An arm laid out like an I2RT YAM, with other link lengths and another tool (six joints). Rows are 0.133 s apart.
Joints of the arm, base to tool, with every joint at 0 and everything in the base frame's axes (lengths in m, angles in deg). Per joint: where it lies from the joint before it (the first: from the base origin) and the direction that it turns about. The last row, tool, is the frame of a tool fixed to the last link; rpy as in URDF.
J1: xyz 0.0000 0.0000 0.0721 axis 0 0 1
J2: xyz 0.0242 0.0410 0.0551 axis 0 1 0
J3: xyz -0.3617 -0.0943 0.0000 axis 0 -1 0
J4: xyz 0.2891 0.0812 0.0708 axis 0 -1 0
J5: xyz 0.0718 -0.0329 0.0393 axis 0 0 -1
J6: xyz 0.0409 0.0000 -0.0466 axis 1 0 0
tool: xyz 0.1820 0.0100 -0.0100 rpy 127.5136 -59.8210 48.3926
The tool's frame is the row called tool.
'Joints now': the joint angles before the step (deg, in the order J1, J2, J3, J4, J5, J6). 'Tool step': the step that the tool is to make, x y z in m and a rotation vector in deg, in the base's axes. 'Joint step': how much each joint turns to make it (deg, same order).
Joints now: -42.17 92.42 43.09 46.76 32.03 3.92
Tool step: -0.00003 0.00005 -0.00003 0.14 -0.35 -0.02
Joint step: 0.00 -0.02 0.00 -0.07 0.00 0.40
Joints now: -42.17 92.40 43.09 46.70 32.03 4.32
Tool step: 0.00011 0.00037 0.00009 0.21 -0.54 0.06
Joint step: 0.00 -0.08 -0.02 -0.12 -0.09 0.61
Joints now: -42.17 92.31 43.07 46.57 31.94 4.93
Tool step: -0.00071 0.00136 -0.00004 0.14 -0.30 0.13
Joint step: 0.00 -0.28 -0.26 -0.08 -0.15 0.35
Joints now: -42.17 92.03 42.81 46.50 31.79 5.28
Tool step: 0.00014 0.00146 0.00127 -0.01 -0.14 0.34
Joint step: 0.00 -0.35 -0.14 -0.15 -0.34 0.08
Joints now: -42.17 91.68 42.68 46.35 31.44 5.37
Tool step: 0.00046 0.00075 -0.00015 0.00 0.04 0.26
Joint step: 0.00 -0.09 -0.11 0.02 -0.26 -0.05
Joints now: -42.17 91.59 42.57 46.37 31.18 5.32
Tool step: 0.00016 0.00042 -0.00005 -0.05 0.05 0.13
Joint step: 0.00 -0.04 -0.09 0.10 -0.13 -0.09
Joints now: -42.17 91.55 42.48 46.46 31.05 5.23
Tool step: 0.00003 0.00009 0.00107 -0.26 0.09 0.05
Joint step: 0.00 -0.02 -0.05 0.28 -0.04 -0.30
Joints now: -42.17 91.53 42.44 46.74 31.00 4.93
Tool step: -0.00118 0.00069 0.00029 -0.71 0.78 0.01
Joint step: 0.00 0.00 -0.47 0.99 0.03 -1.22
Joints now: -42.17 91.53 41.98 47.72 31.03 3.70
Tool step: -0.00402 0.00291 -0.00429 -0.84 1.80 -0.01
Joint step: 0.00 -0.11 -1.42 1.64 0.06 -2.14
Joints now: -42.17 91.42 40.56 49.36 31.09 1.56
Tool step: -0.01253 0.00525 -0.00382 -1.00 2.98 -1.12
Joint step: 0.00 -1.14 -2.13 1.13 1.19 -3.19
